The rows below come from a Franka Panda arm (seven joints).
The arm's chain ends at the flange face. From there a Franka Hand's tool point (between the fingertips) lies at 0.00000 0.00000 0.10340 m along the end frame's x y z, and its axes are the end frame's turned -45 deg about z.
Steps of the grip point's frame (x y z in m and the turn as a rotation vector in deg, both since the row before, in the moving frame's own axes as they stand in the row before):
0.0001 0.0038 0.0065 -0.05 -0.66 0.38
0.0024 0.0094 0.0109 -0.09 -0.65 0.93
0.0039 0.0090 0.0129 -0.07 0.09 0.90
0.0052 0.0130 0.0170 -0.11 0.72 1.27
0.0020 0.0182 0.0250 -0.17 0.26 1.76
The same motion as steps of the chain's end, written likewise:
0.0035 0.0017 0.0065 -0.50 -0.43 0.38
0.0091 0.0040 0.0109 -0.52 -0.40 0.93
0.0089 0.0036 0.0129 0.01 0.11 0.90
0.0118 0.0063 0.0170 0.43 0.59 1.27
0.0137 0.0116 0.0250 0.06 0.30 1.76

